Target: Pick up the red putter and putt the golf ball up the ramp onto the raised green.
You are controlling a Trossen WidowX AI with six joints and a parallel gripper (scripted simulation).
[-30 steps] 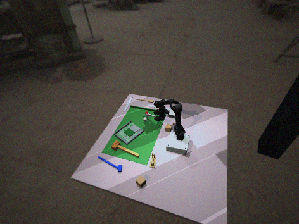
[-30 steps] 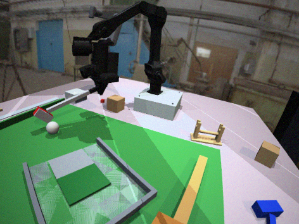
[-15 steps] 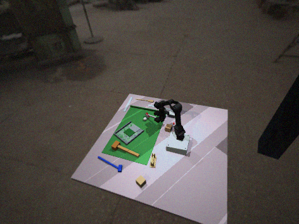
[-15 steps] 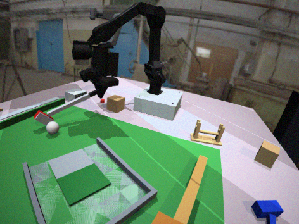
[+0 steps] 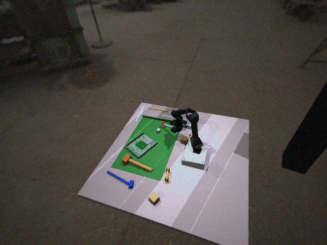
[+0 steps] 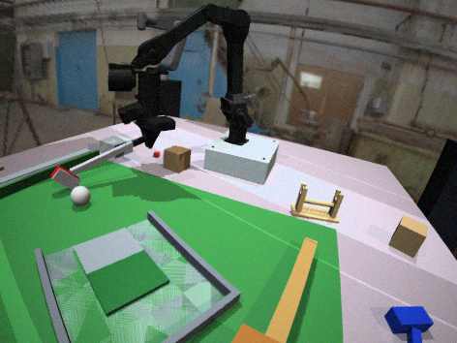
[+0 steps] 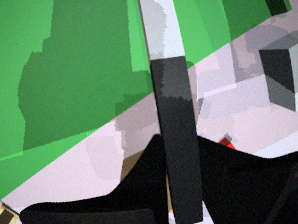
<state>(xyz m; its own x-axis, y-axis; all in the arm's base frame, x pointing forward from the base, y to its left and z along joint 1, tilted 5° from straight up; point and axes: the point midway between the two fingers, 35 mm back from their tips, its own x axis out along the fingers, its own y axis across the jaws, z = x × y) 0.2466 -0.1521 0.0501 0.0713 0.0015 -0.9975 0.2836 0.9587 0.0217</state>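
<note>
My gripper tip is now 12 cm short of the red putter and 3 cm to the left of it. Round my gripper tip: white block: 19 cm to the right, 5 cm below, 3 cm behind; red ball: 10 cm behind, 7 cm to the right, 7 cm below; white golf ball: 23 cm ahead, 5 cm below, 2 cm to the left.
</note>
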